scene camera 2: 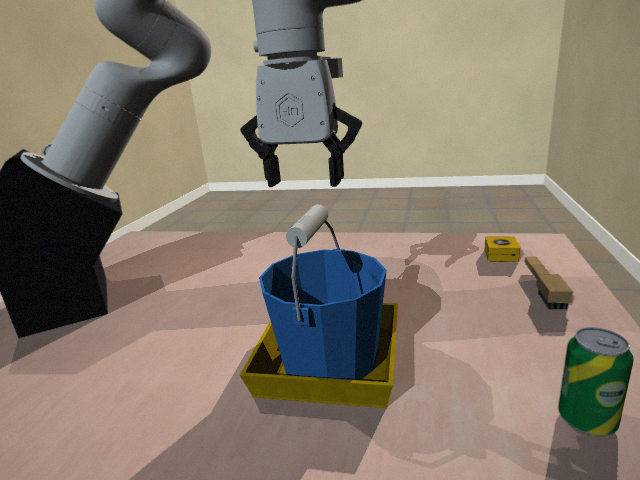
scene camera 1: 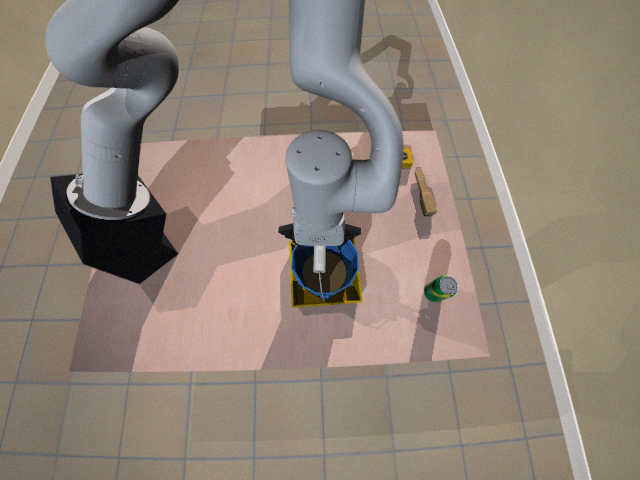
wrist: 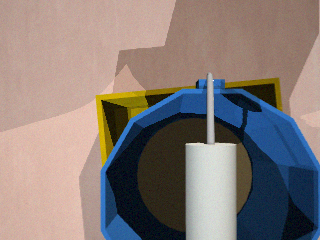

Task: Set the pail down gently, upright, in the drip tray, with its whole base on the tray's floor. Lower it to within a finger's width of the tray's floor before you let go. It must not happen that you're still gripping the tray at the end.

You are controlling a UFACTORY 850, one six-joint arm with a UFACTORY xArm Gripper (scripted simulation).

Labels:
gripper: scene camera 2; scene camera 1; not seen in the wrist view (out of frame)
same spot on gripper: (scene camera 1: 351, 231) = (scene camera 2: 343, 115)

